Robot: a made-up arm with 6 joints. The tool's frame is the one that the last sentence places.
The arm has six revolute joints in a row. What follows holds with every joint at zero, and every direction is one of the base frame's.
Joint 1 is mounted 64.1 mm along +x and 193.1 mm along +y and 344.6 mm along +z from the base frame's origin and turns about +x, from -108.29 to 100.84 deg.
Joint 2 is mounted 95.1 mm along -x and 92.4 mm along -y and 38 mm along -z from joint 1 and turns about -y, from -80.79 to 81.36 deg.
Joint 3 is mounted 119.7 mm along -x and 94.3 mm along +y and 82.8 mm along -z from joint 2 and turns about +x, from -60.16 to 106 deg.
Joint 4 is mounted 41.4 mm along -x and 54.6 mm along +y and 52 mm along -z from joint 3 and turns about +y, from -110.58 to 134.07 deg.
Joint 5 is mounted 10.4 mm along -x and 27.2 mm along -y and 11.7 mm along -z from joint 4 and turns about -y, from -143.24 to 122.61 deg.
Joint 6 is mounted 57.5 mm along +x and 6.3 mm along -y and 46.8 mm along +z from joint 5 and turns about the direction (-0.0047, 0.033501, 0.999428), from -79.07 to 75.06 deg.
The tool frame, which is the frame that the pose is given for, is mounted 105 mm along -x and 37.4 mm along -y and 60.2 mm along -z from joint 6; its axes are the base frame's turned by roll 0.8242, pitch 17.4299 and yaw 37.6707 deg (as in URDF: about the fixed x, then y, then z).
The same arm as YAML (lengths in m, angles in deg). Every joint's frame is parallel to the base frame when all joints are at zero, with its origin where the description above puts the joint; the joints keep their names.
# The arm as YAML. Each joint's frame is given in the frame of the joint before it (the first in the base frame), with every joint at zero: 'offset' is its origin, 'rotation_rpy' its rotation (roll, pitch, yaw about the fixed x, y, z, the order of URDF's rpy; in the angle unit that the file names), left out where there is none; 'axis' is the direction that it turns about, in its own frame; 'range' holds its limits. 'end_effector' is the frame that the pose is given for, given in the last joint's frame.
length_unit: m
angle_unit: deg
chain:
  - id: joint 1
    offset: [0.0641, 0.1931, 0.3446]
    axis: [1.0, 0.0, 0.0]
    range: [-108.29, 100.84]
  - id: joint 2
    offset: [-0.0951, -0.0924, -0.038]
    axis: [0.0, -1.0, 0.0]
    range: [-80.79, 81.36]
  - id: joint 3
    offset: [-0.1197, 0.0943, -0.0828]
    axis: [1.0, 0.0, 0.0]
    range: [-60.16, 106.0]
  - id: joint 4
    offset: [-0.0414, 0.0546, -0.052]
    axis: [0.0, 1.0, 0.0]
    range: [-110.58, 134.07]
  - id: joint 5
    offset: [-0.0104, -0.0272, -0.0117]
    axis: [0.0, -1.0, 0.0]
    range: [-143.24, 122.61]
  - id: joint 6
    offset: [0.0575, -0.0063, 0.0468]
    axis: [-0.0047, 0.033501, 0.999428]
    range: [-79.07, 75.06]
end_effector:
  offset: [-0.105, -0.0374, -0.0602]
  rotation_rpy: [0.82, 17.43, 37.67]

